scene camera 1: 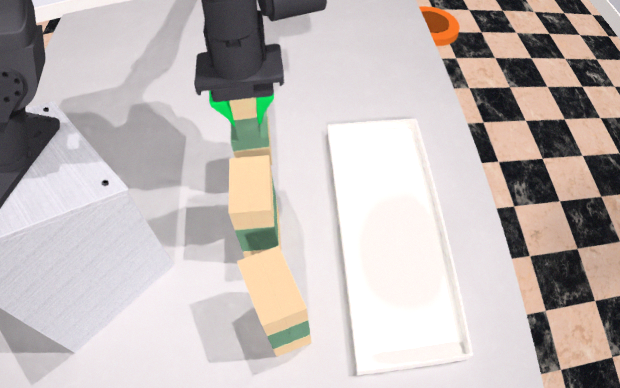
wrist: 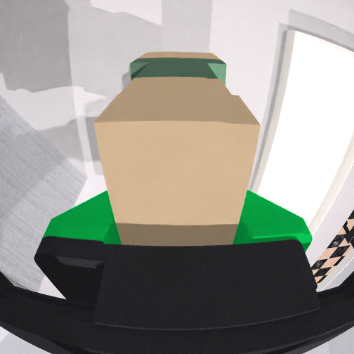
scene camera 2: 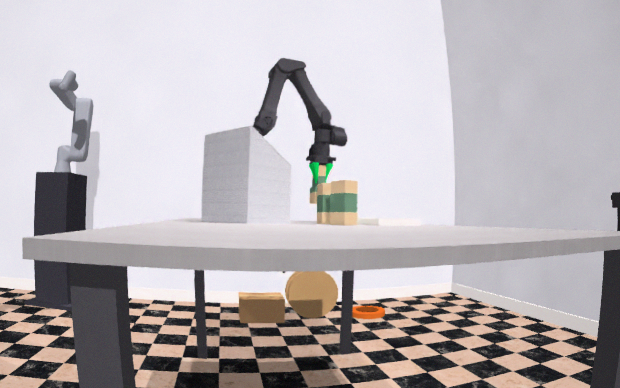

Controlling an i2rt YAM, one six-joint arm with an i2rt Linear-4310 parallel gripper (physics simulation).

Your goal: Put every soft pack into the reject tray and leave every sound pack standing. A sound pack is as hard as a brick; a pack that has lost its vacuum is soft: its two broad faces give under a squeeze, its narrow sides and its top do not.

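Places are measured from the arm's base along level axes (x left, y back, z up), in millimetres.
Where they show: gripper, fingertip midpoint: point(scene camera 1: 247, 122) point(scene camera 2: 320, 183); arm's base at its link origin: point(scene camera 1: 4, 162) point(scene camera 2: 247, 149).
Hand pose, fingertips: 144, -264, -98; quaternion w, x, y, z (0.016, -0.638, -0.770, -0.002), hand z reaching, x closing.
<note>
Each offset is from my fingertips to the top centre of the thing, as dx, dy, dz.
My gripper point(scene camera 1: 247, 121) point(scene camera 2: 321, 181) point(wrist: 176, 174) is shut on a tan pack with a green band @(+20, +4, +67) point(scene camera 1: 250, 137) point(scene camera 2: 322, 171) point(wrist: 177, 172), by its upper part. The held pack is upright and raised above the table, at the back of the row. The middle pack @(-89, -27, -8) point(scene camera 1: 250, 185) stands upright on the table. The near pack @(-220, -55, -8) point(scene camera 1: 274, 287) point(scene camera 2: 344, 202) also stands, turned at an angle. The white reject tray @(-77, -201, -126) point(scene camera 1: 395, 170) point(scene camera 2: 397, 221) point(wrist: 315, 100) lies to the right of the row in scene camera 1, and no pack shows in it.
A large grey metal block point(scene camera 1: 85, 260) point(scene camera 2: 227, 175) stands on the table point(scene camera 1: 165, 350) point(scene camera 2: 300, 252) left of the packs and bears the arm. An orange ring point(scene camera 1: 452, 35) point(scene camera 2: 368, 317) lies on the chequered floor beyond the table edge.
</note>
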